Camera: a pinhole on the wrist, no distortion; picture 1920 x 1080 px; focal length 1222.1 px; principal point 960.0 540.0 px. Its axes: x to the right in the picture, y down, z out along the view. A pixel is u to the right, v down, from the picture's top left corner.
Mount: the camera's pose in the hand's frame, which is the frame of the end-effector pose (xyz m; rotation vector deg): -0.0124 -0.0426 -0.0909 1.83 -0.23 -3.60
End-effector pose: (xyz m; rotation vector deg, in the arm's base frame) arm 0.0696 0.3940 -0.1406 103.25 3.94 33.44
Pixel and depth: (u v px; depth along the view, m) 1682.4 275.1 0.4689
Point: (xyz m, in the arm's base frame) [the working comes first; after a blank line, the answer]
In the camera's frame: 0.2772 -0.1016 0.4689

0.4940 0.2035 -0.2850
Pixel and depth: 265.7 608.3 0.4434
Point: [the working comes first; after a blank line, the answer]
In the camera's frame: -0.2519 0.0248 0.4434

-0.0092 -0.0023 -0.3167
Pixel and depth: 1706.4 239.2 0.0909
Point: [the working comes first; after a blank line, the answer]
In the camera's frame: 0.0555 -0.0224 0.0909

0.1228 0.4310 -0.1913
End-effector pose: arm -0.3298 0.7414 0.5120 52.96 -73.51 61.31
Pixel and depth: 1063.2 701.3 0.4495
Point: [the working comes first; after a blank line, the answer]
In the camera's frame: 0.0380 0.0593 0.4495

-0.4284 0.3986 0.5699
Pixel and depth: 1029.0 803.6 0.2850
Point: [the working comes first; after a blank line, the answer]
In the camera's frame: 0.0161 0.0615 0.2850

-0.3916 0.5565 0.5346
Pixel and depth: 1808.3 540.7 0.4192
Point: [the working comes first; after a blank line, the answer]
In the camera's frame: 0.2910 0.0002 0.4192

-0.3537 0.4325 0.8183
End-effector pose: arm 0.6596 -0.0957 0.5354 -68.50 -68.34 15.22
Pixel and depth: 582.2 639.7 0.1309
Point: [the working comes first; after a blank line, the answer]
In the camera's frame: -0.0405 0.0107 0.1309

0.5913 -0.1242 0.5284
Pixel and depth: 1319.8 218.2 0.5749
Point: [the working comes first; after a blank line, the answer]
In the camera's frame: 0.1693 -0.1514 0.5749

0.2400 0.1869 0.7456
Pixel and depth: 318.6 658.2 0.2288
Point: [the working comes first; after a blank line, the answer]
In the camera's frame: -0.1201 0.0221 0.2288

0.4837 -0.1191 0.4617
